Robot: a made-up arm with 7 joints.
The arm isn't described. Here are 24 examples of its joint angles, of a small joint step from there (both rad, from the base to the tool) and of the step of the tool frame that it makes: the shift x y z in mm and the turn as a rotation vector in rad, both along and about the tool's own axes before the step.
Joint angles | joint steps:
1: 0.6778 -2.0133 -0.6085 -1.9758 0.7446 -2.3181 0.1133 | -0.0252 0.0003 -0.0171 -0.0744 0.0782 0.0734 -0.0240
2: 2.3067 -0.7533 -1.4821 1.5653 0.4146 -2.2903 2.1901 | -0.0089 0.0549 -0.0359 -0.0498 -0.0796 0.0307 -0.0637
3: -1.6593 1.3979 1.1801 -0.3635 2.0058 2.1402 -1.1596 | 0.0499 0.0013 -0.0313 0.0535 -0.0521 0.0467 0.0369
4: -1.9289 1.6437 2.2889 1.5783 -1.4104 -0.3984 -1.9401 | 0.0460 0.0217 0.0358 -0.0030 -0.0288 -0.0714 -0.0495
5: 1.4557 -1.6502 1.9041 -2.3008 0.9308 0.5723 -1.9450 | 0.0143 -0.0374 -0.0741 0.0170 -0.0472 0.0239 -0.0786
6: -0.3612 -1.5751 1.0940 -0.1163 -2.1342 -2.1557 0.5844 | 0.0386 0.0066 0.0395 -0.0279 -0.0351 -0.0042 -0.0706
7: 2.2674 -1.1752 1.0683 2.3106 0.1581 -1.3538 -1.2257 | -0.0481 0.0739 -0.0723 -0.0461 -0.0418 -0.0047 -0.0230
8: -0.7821 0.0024 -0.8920 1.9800 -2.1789 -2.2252 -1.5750 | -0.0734 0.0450 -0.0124 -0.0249 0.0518 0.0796 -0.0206
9: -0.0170 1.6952 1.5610 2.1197 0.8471 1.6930 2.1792 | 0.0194 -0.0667 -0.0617 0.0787 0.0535 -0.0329 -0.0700
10: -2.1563 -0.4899 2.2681 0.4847 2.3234 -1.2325 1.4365 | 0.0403 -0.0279 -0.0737 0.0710 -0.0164 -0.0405 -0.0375
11: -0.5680 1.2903 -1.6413 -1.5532 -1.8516 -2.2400 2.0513 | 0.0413 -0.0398 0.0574 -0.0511 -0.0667 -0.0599 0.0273
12: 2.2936 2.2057 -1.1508 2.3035 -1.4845 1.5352 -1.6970 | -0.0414 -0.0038 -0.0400 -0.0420 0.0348 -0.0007 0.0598
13: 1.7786 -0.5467 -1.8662 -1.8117 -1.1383 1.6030 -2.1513 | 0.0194 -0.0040 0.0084 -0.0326 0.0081 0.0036 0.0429
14: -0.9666 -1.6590 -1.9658 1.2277 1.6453 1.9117 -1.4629 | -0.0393 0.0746 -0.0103 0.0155 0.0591 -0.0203 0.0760
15: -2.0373 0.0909 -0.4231 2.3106 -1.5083 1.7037 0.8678 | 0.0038 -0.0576 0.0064 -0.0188 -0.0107 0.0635 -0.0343
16: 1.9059 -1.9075 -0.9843 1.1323 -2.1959 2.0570 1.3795 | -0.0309 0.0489 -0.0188 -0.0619 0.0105 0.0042 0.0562
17: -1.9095 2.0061 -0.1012 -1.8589 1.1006 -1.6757 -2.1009 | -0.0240 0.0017 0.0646 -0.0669 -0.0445 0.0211 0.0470
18: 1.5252 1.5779 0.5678 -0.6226 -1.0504 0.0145 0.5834 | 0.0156 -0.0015 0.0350 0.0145 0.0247 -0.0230 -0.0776
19: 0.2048 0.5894 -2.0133 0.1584 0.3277 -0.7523 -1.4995 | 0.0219 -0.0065 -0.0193 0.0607 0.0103 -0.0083 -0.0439
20: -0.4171 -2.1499 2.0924 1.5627 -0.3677 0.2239 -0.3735 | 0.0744 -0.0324 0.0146 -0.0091 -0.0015 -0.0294 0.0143
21: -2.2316 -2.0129 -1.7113 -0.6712 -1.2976 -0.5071 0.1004 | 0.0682 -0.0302 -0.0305 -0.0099 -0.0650 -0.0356 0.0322
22: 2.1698 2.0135 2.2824 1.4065 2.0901 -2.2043 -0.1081 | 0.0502 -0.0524 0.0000 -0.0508 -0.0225 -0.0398 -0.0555
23: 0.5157 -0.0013 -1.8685 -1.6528 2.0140 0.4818 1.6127 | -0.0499 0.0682 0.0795 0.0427 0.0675 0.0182 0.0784
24: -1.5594 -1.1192 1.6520 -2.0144 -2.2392 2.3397 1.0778 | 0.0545 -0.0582 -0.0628 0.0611 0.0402 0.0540 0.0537
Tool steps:
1: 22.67 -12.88 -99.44 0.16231 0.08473 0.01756
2: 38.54 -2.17 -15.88 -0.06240 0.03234 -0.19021
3: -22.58 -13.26 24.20 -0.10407 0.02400 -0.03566
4: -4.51 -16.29 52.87 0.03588 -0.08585 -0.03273
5: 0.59 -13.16 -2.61 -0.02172 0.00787 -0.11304
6: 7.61 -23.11 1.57 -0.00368 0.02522 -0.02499
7: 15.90 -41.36 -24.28 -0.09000 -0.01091 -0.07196
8: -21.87 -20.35 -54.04 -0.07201 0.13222 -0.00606
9: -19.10 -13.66 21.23 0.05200 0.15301 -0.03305
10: 37.24 -4.67 -7.43 -0.10657 0.09257 -0.11081
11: -2.36 -9.07 4.02 -0.03888 0.14933 -0.01428
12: -19.64 -2.17 50.04 0.04076 -0.06370 0.05646
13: -13.58 8.35 21.11 0.02003 -0.04164 0.04847
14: 3.66 11.84 29.62 -0.02763 0.00160 0.09053
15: 30.69 11.67 1.90 -0.00283 0.00856 -0.01250
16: -2.22 -0.02 -11.64 0.02286 0.02209 -0.00645
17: 24.74 -58.74 -34.02 0.02641 0.05906 -0.06460
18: -9.84 -17.54 -2.47 -0.00642 0.02225 -0.11862
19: -12.64 20.74 21.26 -0.01749 -0.04128 -0.00462
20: 19.38 16.00 -22.39 0.04521 -0.02874 0.07408
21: 31.51 15.39 -40.50 -0.01981 0.01163 0.10316
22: -13.10 -15.26 11.66 0.01287 -0.05561 -0.11804
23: 21.39 51.95 -40.60 -0.16227 0.02102 0.00567
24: -21.57 31.23 -8.85 0.02483 -0.13239 0.15381
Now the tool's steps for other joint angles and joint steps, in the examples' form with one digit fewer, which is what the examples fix.
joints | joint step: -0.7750 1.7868 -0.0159 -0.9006 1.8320 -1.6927 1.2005 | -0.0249 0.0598 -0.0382 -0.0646 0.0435 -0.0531 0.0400
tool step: -0.9 0.6 17.8 0.0183 0.0628 0.0629
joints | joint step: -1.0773 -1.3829 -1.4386 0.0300 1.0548 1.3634 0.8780 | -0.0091 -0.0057 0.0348 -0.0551 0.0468 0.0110 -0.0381
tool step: 0.1 -0.7 4.7 -0.0219 -0.0930 -0.0225
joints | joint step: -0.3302 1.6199 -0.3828 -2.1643 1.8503 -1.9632 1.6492 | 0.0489 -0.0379 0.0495 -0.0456 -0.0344 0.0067 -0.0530
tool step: -11.3 0.0 -37.6 -0.0583 -0.0795 -0.0442
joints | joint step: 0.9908 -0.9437 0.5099 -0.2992 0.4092 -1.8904 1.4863 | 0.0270 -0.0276 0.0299 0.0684 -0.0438 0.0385 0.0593
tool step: 4.4 4.9 -1.7 -0.0011 -0.0306 0.1141
